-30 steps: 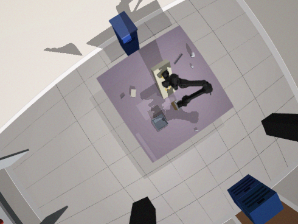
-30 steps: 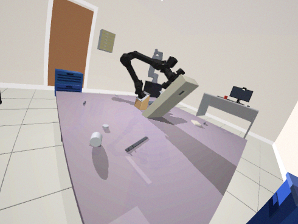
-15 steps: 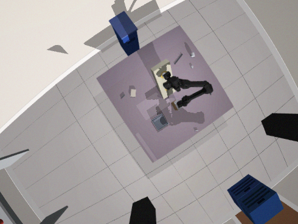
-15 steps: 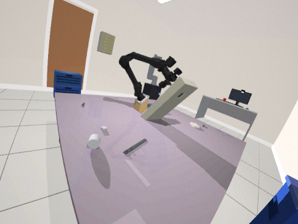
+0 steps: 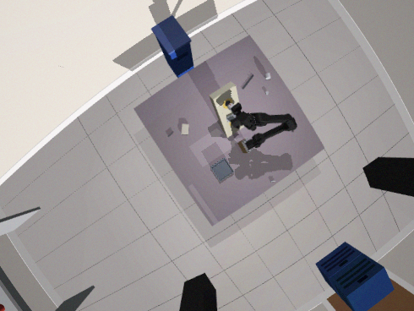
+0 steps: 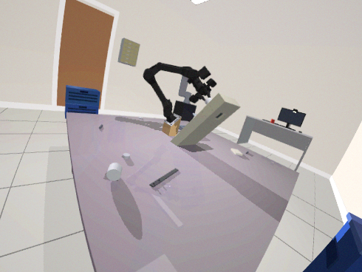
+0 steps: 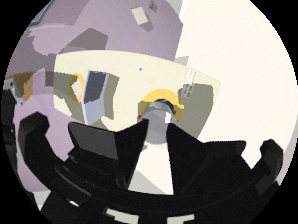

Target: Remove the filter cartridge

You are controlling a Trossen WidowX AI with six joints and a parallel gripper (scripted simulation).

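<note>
My gripper tip is 37 cm past the grey tray, 25 cm to the right of it and 30 cm above it. Round my gripper tip: round filter cartridge 1 cm ahead, 1 cm below; then cream block 9 cm ahead, 37 cm to the left, 30 cm below.
</note>
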